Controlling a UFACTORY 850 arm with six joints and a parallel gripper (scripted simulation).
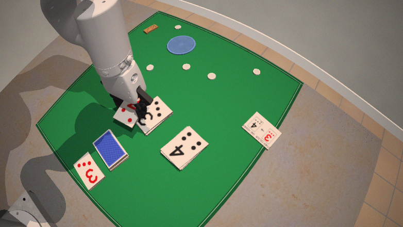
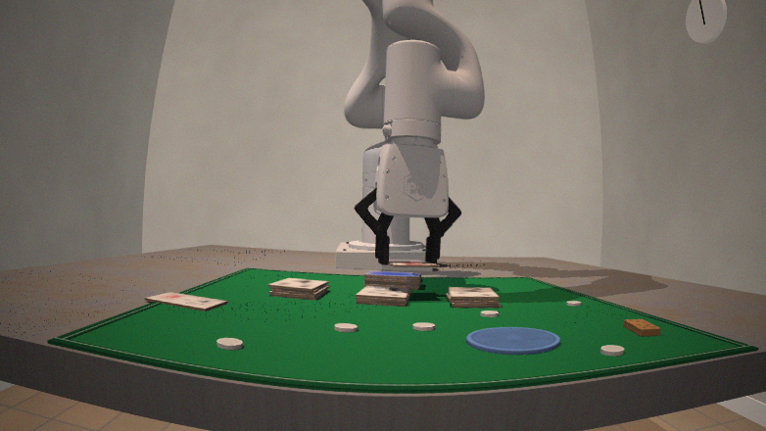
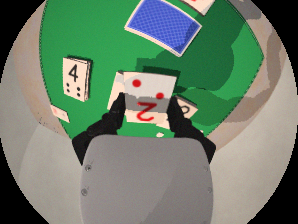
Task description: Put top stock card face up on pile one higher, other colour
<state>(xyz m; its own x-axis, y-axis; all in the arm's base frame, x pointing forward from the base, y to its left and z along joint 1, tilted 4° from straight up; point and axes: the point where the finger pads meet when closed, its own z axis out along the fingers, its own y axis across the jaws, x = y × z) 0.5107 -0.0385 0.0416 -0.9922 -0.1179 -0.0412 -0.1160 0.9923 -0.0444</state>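
My hand is 6 cm short of the green card cloth, 1 cm to the left of it and 8 cm above it. Round my hand: card 1 cm below.
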